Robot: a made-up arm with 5 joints.
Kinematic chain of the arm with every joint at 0, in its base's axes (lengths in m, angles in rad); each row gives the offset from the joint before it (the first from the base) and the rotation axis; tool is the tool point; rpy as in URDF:
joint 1: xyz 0.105 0 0.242 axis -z
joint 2: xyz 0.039 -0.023 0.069 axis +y
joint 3: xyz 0.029 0 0.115 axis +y
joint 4: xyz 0.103 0 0.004 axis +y
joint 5: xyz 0.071 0.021 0 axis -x
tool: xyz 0 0 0 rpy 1.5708 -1.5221 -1.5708
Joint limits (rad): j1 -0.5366..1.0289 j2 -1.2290..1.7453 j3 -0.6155..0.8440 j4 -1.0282..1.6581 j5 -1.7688..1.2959
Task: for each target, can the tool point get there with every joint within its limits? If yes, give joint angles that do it. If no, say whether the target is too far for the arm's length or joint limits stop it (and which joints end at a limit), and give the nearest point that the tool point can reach.
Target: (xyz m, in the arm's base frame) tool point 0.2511 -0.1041 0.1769
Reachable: yes | joints 0.6081 1.0681 0.6375 -0.6587 0.7544
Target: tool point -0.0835 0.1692 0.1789
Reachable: no: joint limits stop it (at a limit: joint 2, joint 3) | nearest point 0.0981 0.0062 0.1990 | short by 0.245 m
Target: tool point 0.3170 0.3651 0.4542
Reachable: no: too far | nearest point 0.3606 0.1497 0.4227 | short by 0.222 m
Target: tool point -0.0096 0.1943 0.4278
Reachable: no: joint limits stop it (at a limit: joint 1, joint 2, joint 3, joint 4) | nearest point 0.0209 0.1358 0.4938 | short by 0.093 m
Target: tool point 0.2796 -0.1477 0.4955
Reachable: yes | joints 0.6931 0.0670 -0.2662 -0.5313 -1.3230
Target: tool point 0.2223 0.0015 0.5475
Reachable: yes | joints -0.0299 -0.5816 -0.3516 0.3463 0.6761
